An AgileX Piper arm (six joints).
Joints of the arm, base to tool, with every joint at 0 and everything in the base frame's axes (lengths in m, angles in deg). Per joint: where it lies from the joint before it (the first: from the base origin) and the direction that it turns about. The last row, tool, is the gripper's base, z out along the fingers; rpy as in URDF.
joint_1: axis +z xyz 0 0 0.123
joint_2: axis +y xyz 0 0 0
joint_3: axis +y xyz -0.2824 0 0.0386
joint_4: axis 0.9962 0 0.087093 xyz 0.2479 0 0.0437
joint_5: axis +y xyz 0 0 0
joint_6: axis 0.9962 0 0.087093 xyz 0.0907 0 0.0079
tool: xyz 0 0 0 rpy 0 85.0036 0
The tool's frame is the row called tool.
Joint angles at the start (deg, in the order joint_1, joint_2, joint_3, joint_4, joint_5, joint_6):
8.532, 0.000, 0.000, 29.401, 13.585, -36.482
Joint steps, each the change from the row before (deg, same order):
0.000, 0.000, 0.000, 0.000, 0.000, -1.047
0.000, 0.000, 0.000, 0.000, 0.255, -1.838
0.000, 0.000, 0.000, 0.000, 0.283, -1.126
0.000, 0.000, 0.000, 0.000, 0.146, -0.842
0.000, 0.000, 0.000, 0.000, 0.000, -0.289
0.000, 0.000, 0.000, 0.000, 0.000, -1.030
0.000, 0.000, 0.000, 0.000, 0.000, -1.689
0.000, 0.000, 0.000, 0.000, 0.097, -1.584
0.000, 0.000, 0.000, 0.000, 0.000, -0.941
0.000, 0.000, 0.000, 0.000, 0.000, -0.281
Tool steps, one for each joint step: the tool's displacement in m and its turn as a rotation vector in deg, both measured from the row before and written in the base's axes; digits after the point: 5 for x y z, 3 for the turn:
0.00000, 0.00000, 0.00000, -1.003, -0.273, 0.125
-0.00009, 0.00018, -0.00035, -1.804, -0.262, 0.347
-0.00011, 0.00020, -0.00039, -1.126, -0.055, 0.279
-0.00006, 0.00010, -0.00020, -0.830, -0.098, 0.180
0.00000, 0.00000, 0.00000, -0.276, -0.077, 0.037
0.00000, 0.00000, 0.00000, -0.984, -0.274, 0.133
0.00000, 0.00000, 0.00000, -1.614, -0.449, 0.219
-0.00004, 0.00007, -0.00013, -1.530, -0.338, 0.254
0.00000, 0.00000, 0.00000, -0.899, -0.251, 0.123
0.00000, 0.00000, 0.00000, -0.268, -0.075, 0.037

